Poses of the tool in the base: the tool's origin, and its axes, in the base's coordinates. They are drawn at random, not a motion.
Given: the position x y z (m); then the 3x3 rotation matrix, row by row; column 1 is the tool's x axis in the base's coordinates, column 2 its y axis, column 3 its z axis. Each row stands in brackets.
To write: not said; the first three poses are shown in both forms.
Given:
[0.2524 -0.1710 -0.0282], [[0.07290 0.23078 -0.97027], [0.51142 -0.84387 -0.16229], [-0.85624 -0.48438 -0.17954]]
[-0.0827 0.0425 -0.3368], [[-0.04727 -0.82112 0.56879], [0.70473 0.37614 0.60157], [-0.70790 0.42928 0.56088]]
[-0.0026 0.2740 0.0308], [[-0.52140 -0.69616 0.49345], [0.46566 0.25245 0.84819], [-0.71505 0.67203 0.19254]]
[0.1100 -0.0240 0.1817], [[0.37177 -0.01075 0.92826], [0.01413 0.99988 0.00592], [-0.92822 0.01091 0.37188]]
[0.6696 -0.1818 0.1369], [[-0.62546 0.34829 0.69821], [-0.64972 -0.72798 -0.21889], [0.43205 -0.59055 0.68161]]
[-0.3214 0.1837 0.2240], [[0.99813 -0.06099 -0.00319], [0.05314 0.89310 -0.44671], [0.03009 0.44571 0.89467]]
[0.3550 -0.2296 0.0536], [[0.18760 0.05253 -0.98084], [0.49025 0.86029 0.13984], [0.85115 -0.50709 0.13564]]
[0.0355 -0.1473 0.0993], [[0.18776 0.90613 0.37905], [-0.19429 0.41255 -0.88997], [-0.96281 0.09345 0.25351]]
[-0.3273 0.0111 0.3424], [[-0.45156 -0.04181 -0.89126], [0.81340 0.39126 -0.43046], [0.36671 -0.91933 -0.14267]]
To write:
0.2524 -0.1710 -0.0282 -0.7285 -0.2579 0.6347 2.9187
-0.0827 0.0425 -0.3368 -0.0863 0.6393 0.7641 1.6259
-0.0026 0.2740 0.0308 -0.1045 0.7169 0.6893 2.1391
0.1100 -0.0240 0.1817 0.0027 0.9999 0.0134 1.1899
0.6696 -0.1818 0.1369 -0.3386 0.2425 -0.9092 2.5606
-0.3214 0.1837 0.2240 0.9912 -0.0370 0.1268 0.4669
0.3550 -0.2296 0.0536 -0.3248 -0.9199 0.2198 1.4789
0.0355 -0.1473 0.0993 0.4930 0.6727 -0.5517 1.6440
-0.3273 0.0111 0.3424 -0.3060 -0.7873 0.5353 2.2162

